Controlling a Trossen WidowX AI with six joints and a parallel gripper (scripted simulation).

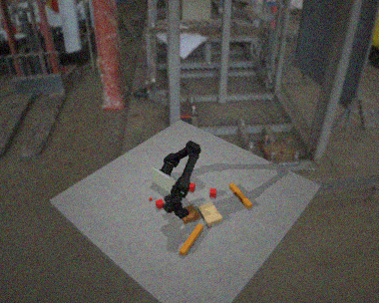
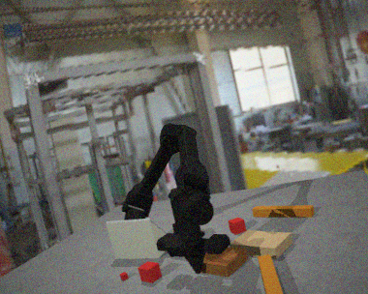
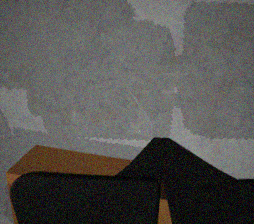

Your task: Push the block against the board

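The brown block lies 50 mm ahead of my gripper tip, 60 mm to the left of it and 10 mm above it. The rest, counted from my gripper tip: tan block 130 mm ahead, 150 mm to the left, 10 mm above; red piece 210 mm behind, 40 mm to the right.
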